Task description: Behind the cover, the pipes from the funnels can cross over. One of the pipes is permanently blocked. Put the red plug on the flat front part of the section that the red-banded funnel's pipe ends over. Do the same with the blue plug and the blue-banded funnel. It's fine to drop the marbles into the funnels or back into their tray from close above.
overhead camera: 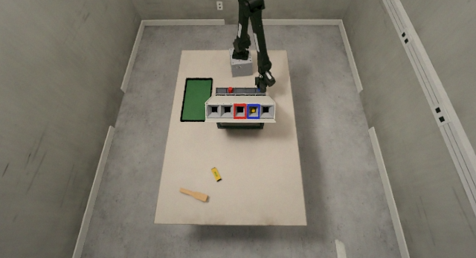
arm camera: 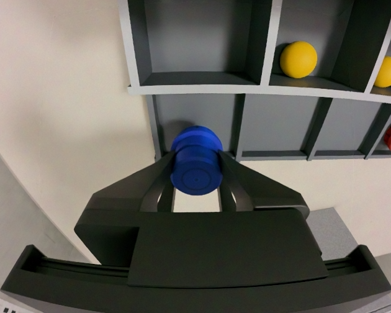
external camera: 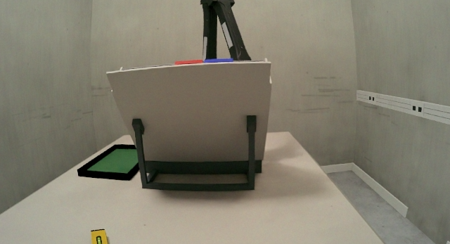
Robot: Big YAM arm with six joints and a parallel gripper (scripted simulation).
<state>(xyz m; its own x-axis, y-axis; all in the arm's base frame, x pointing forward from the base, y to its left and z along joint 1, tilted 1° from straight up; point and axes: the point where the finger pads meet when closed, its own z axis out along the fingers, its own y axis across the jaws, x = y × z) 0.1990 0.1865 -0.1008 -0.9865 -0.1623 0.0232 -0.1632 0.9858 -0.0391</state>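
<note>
Now: hand 220 mm short of the cover, 150 mm below it and 120 mm to the left of it. Round my hand: blue band 350 mm ahead, 270 mm above, 20 mm to the right; blue plug right at my hand; red plug 230 mm to the right, 40 mm ahead, 30 mm below.
</note>
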